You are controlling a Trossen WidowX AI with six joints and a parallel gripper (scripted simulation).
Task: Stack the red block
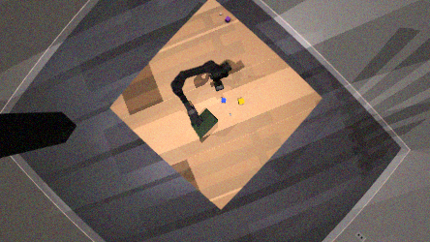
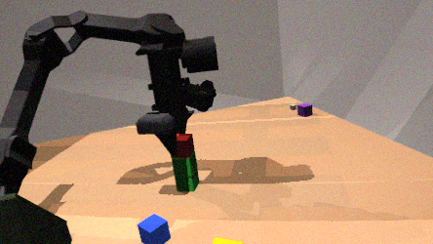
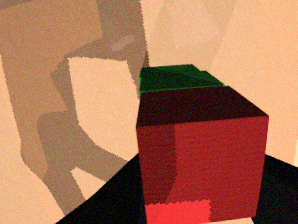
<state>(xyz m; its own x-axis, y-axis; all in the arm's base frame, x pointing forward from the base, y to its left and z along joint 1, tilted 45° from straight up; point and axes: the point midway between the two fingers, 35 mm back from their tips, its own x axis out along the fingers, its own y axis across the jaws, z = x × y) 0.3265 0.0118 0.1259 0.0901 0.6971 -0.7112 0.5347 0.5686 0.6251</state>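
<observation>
The red block lies 10 mm to the right of my gripper tip, 10 mm ahead of it and 10 mm above it. Also, from my gripper tip: purple block (470 mm ahead, 250 mm to the left, 70 mm below); blue block (150 mm to the right, 80 mm behind, 70 mm below); yellow block (260 mm to the right, 60 mm below).
</observation>
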